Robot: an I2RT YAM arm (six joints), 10 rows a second.
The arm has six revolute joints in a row. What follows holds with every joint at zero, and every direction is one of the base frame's.
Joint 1 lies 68.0 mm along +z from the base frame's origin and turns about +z.
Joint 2 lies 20.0 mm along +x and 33.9 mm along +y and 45.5 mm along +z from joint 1 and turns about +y.
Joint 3 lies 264.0 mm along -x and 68.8 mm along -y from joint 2 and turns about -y.
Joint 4 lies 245.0 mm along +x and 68.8 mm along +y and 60.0 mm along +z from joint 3 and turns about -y.
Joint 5 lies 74.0 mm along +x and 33.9 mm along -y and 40.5 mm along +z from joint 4 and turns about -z.
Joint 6 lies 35.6 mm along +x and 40.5 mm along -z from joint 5 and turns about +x.
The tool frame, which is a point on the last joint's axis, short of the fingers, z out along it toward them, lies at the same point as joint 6; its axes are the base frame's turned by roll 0.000, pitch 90.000 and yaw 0.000 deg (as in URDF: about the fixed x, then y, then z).
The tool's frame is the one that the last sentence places.
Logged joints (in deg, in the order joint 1, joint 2, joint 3, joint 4, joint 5, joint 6), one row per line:
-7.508, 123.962, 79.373, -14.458, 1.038, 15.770
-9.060, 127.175, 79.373, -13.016, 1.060, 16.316
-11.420, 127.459, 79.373, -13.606, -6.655, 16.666
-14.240, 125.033, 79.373, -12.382, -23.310, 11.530
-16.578, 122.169, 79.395, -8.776, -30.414, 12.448
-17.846, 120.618, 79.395, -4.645, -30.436, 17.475
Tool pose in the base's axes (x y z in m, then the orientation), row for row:
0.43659, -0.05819, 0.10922, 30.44, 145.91, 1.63
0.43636, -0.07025, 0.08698, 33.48, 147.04, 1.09
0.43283, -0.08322, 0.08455, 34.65, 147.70, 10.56
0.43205, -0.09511, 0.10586, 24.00, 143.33, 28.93
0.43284, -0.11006, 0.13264, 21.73, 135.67, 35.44
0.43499, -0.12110, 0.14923, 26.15, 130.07, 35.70
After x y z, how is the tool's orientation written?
As a rotation vector, in degrees.
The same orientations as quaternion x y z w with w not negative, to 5 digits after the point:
0.19681, 0.94340, 0.01054, 0.26673
0.21484, 0.94355, 0.00699, 0.25201
0.22111, 0.94253, 0.06739, 0.24127
0.15576, 0.93023, 0.18776, 0.27415
0.14475, 0.90375, 0.23608, 0.32642
0.17733, 0.88202, 0.24208, 0.36332

